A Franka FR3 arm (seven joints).
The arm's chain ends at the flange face. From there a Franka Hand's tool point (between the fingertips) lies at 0.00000 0.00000 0.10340 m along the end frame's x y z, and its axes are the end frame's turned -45 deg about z.
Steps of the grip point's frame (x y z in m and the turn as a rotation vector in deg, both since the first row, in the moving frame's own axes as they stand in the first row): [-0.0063, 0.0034, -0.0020, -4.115, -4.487, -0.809]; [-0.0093, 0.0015, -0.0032, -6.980, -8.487, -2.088]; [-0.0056, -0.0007, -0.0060, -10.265, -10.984, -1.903]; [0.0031, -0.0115, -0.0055, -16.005, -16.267, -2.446]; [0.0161, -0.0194, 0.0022, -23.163, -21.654, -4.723]
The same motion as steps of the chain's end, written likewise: [-0.0017, -0.0041, -0.0014, -6.083, -0.263, -0.809]; [-0.0040, -0.0120, -0.0013, -10.937, -1.066, -2.088]; [-0.0040, -0.0234, -0.0025, -15.025, -0.508, -1.903]; [-0.0065, -0.0504, 0.0026, -22.820, -0.185, -2.446]; [-0.0065, -0.0793, 0.0176, -31.690, 1.067, -4.723]
